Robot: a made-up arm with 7 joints.
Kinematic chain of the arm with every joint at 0, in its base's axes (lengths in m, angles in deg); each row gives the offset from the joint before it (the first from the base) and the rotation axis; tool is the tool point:
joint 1: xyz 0 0.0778 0 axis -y
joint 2: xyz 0 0.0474 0 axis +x
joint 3: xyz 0 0 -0.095 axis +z
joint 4: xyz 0 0 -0.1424 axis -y
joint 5: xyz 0 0 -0.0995 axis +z
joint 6: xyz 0 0 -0.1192 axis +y
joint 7: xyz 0 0 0 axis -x
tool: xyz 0 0 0
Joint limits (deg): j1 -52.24..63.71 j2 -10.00..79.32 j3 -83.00..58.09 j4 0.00..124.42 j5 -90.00..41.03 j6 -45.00..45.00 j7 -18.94..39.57
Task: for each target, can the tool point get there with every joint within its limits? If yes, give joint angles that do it. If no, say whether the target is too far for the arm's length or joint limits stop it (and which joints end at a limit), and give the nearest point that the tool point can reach.
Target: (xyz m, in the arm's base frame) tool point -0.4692 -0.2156 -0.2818
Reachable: no: too far | nearest point -0.3026 -0.0642 -0.2527 | short by 0.227 m
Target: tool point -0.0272 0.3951 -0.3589
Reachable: yes | joints -15.24 34.73 16.70 18.97 -13.44 -15.45 21.85
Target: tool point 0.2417 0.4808 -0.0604
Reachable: yes | joints 46.93 64.09 -18.51 35.68 -16.05 24.23 6.49
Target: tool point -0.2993 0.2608 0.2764
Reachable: no: joint limits stop it (at a limit: joint 1, joint 2, joint 3) | nearest point -0.0781 0.3047 0.1569 | short by 0.255 m
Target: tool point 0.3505 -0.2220 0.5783
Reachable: no: too far | nearest point 0.2501 -0.0040 0.0925 | short by 0.542 m
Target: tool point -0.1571 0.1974 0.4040
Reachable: no: joint limits stop it (at a limit: joint 1, joint 2) | nearest point -0.0476 0.2872 0.1680 | short by 0.275 m
